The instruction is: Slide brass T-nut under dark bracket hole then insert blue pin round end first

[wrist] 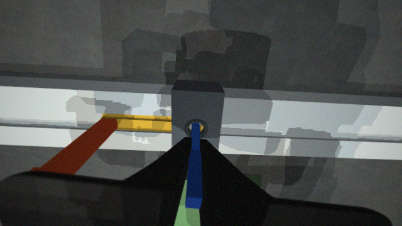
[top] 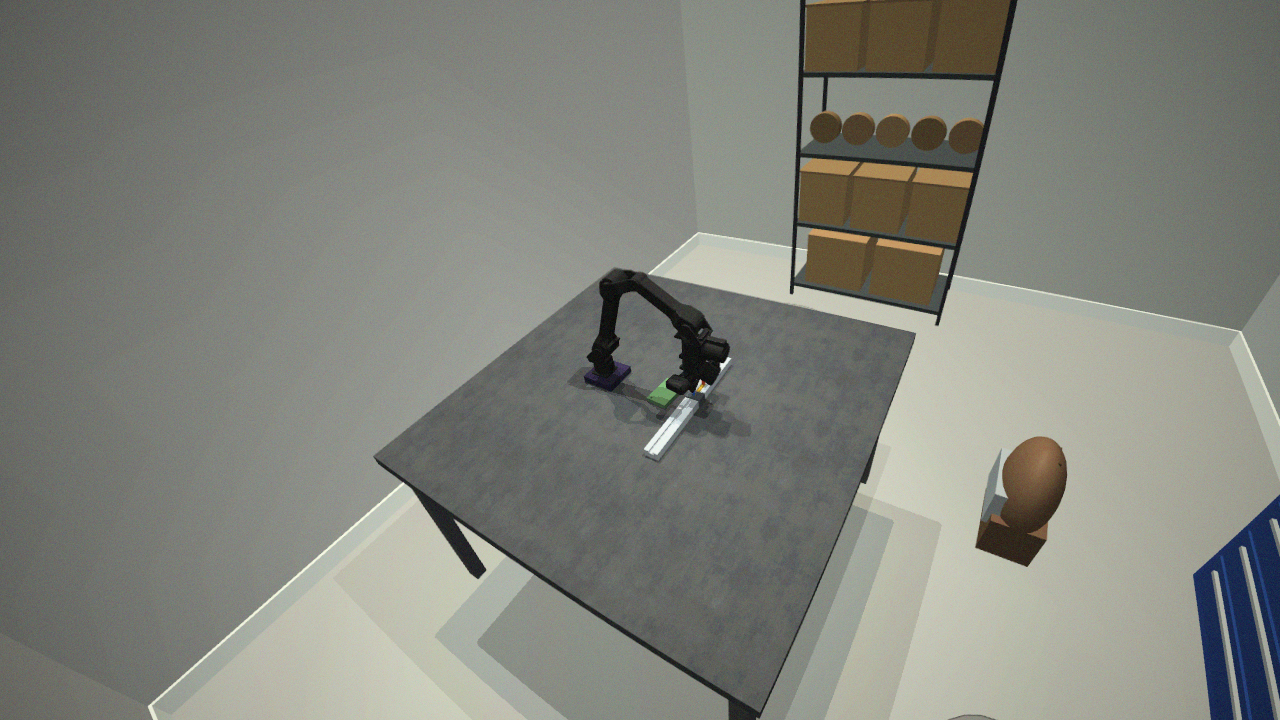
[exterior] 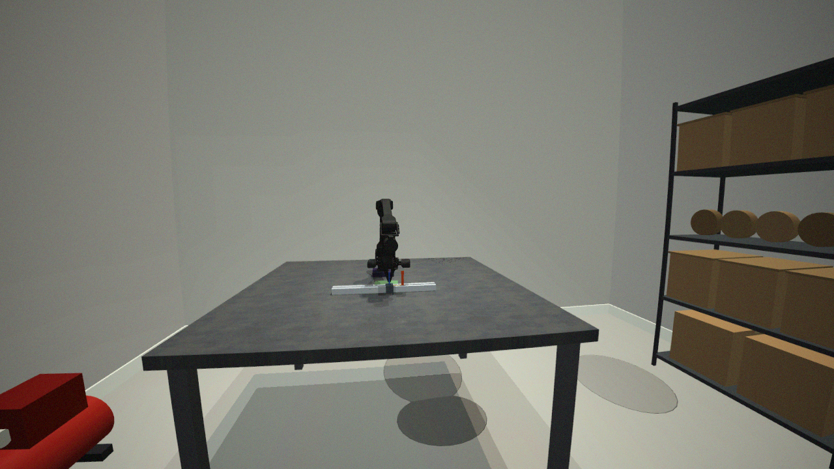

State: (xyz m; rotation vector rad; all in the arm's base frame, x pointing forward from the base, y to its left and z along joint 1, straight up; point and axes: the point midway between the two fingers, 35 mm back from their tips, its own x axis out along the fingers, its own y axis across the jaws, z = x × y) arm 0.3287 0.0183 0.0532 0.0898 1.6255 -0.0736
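Now: gripper tip right at the blue pin. Also, from my gripper tip: green tray 110 mm behind, 30 mm to the right, 30 mm below.
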